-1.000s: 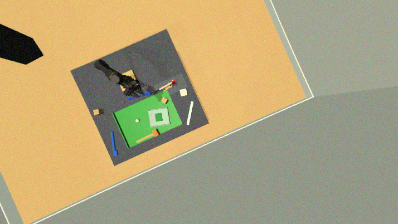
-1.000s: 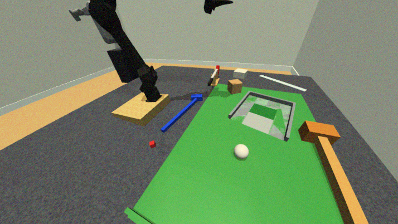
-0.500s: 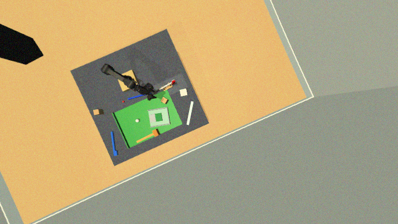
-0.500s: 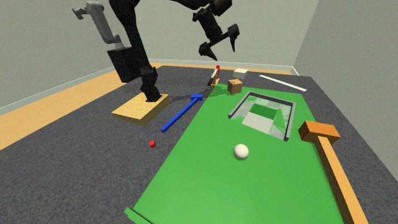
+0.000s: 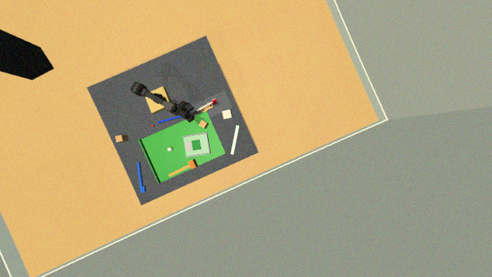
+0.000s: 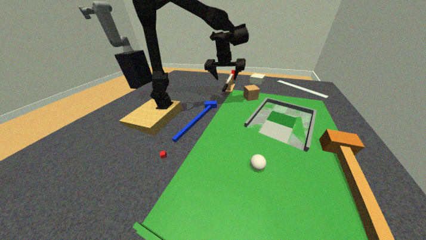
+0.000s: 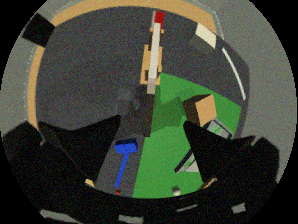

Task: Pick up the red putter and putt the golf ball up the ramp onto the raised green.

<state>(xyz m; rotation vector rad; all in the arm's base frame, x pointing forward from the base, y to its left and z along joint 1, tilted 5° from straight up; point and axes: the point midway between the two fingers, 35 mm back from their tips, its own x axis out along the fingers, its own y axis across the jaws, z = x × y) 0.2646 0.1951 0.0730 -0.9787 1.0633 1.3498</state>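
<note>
My gripper tip is now 430 mm to the left of the red cube, 120 mm past it and 100 mm above it. The rest, counted from my gripper tip: white cube: 270 mm to the left, 170 mm ahead, 80 mm below; red putter: 110 mm to the left, 40 mm below, 10 mm behind; blue putter: 220 mm to the right, 90 mm below, 80 mm behind.
</note>
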